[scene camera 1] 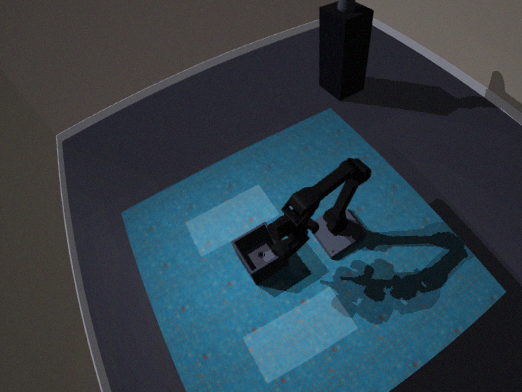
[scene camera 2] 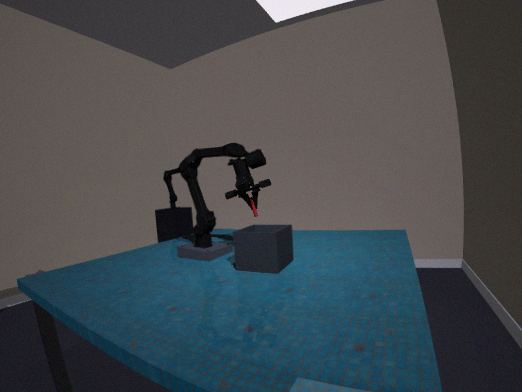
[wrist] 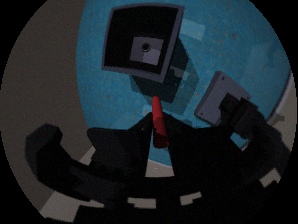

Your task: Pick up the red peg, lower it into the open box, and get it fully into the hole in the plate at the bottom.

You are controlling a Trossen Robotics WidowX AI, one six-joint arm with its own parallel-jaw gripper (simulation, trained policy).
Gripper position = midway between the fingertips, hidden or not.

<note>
I see my gripper (scene camera 1: 294, 252), a dark box (scene camera 2: 258, 248) and a grey plate (wrist: 147, 48).
The dark box also shows in scene camera 1 (scene camera 1: 259, 234) and in the wrist view (wrist: 120, 30). My gripper also shows in scene camera 2 (scene camera 2: 254, 209) and in the wrist view (wrist: 156, 115). Scene camera 2 misses the grey plate, which is hidden by the dark box.
</note>
